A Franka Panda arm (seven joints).
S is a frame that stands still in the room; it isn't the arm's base.
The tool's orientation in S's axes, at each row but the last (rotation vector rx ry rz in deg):
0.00 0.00 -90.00
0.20 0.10 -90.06
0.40 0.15 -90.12
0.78 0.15 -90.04
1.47 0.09 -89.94
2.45 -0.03 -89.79
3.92 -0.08 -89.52
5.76 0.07 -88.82
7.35 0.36 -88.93
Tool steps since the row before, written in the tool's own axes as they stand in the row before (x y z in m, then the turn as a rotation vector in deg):
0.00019 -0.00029 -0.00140 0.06 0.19 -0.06
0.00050 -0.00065 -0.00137 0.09 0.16 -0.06
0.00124 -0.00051 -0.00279 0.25 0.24 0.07
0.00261 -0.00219 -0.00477 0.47 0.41 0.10
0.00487 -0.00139 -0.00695 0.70 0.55 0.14
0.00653 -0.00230 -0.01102 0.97 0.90 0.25
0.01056 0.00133 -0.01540 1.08 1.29 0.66
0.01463 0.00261 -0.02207 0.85 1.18 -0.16
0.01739 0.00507 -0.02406 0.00 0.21 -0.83
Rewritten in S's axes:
-0.00029 -0.00019 -0.00140 0.19 -0.06 -0.06
-0.00065 -0.00049 -0.00137 0.16 -0.09 -0.06
-0.00050 -0.00122 -0.00280 0.24 -0.25 0.07
-0.00216 -0.00256 -0.00481 0.41 -0.47 0.10
-0.00128 -0.00475 -0.00705 0.55 -0.70 0.14
-0.00197 -0.00624 -0.01125 0.90 -0.97 0.25
0.00210 -0.00988 -0.01576 1.27 -1.10 0.67
0.00430 -0.01311 -0.02275 1.21 -0.82 -0.14
0.00725 -0.01518 -0.02498 0.27 0.07 -0.81

